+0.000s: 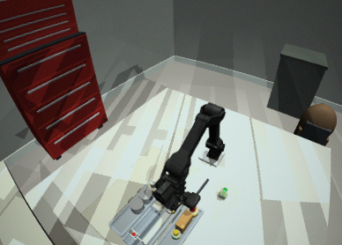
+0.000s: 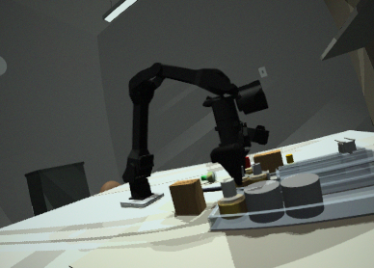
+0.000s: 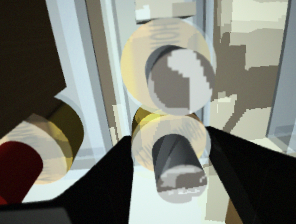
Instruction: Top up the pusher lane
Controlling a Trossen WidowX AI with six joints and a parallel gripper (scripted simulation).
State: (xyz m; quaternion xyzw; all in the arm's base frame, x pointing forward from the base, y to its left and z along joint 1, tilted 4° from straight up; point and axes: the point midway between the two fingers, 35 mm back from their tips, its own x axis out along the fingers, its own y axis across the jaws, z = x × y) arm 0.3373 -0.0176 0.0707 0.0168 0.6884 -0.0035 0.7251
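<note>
Right now my gripper tip is 12 cm past the black rod, 5 cm to the right of it and 2 cm above it. The rest, counted from my gripper tip: green jar (16 cm to the left, 15 cm behind, 1 cm below); then grey rack (15 cm ahead, 3 cm to the right, 1 cm below); then brown box (11 cm behind, 8 cm to the right, 1 cm above).
</note>
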